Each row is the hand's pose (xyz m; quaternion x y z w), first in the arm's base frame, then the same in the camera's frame.
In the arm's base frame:
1: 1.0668 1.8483 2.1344 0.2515 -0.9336 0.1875 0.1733
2: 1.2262 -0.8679 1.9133 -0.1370 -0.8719 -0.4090 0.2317
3: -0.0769 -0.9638 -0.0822 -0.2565 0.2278 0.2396 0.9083
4: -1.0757 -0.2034 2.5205 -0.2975 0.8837 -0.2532 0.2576
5: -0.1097 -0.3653 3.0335 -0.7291 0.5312 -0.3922 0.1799
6: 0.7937 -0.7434 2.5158 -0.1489 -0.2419 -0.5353 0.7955
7: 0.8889 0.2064 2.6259 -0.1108 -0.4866 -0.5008 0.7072
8: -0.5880 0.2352 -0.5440 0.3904 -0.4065 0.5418 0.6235
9: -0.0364 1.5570 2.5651 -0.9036 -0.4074 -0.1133 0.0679
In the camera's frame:
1: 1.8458 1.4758 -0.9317 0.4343 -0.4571 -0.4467 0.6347
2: 0.3299 -0.0557 -2.6076 -0.1873 -0.1681 -0.4760 0.8427
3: -1.4371 -0.3521 -1.0331 0.3838 0.6460 0.4968 0.4343
4: 1.2245 -1.4460 -0.7702 0.3217 -0.7569 -0.4620 0.3318
5: 1.5768 -1.0476 -1.7396 -0.6620 0.5213 0.5343 0.0674
6: 0.9246 -0.4819 -2.4336 -0.1067 0.6365 -0.2220 0.7309
7: 1.4806 0.1479 -1.9672 -0.0748 0.4257 -0.3402 0.8352
8: -1.2489 0.2052 0.2183 0.9017 0.0225 -0.0829 0.4237
9: 2.1003 0.3768 -0.4680 -0.5214 -0.2186 0.4113 0.7150

